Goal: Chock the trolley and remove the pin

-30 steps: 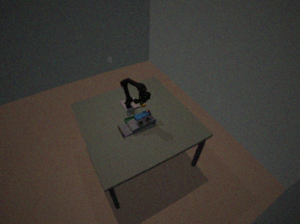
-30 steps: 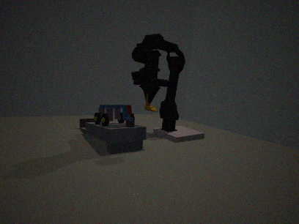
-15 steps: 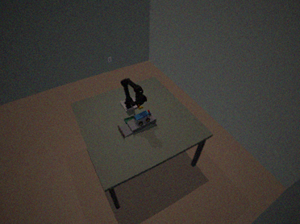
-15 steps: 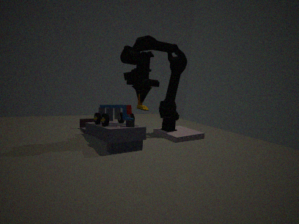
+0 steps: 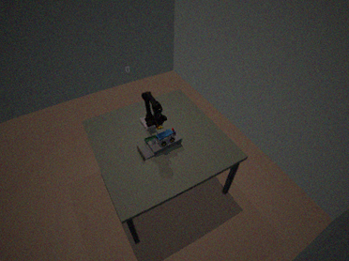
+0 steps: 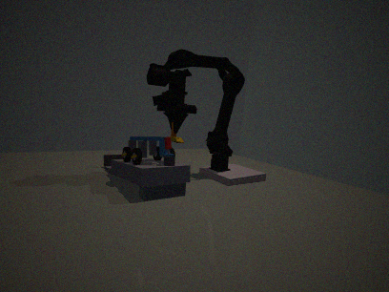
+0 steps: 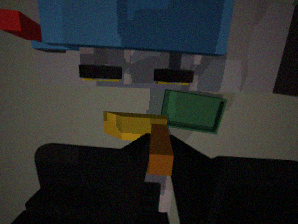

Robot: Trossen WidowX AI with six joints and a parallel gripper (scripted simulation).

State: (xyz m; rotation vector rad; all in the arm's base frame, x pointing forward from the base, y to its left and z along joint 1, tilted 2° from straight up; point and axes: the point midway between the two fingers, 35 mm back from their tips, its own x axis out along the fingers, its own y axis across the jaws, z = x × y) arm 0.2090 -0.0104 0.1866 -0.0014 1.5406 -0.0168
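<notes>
Now: the red-headed stop pin 90 mm ahead of my gripper tip, 130 mm to the left of it and 40 mm below it. Round my gripper tip: yellow chock (20 mm to the left, 10 mm below); then grey ramp (110 mm ahead, 20 mm to the left, 120 mm below); then blue trolley (110 mm ahead, 30 mm to the left, 60 mm below).
</notes>
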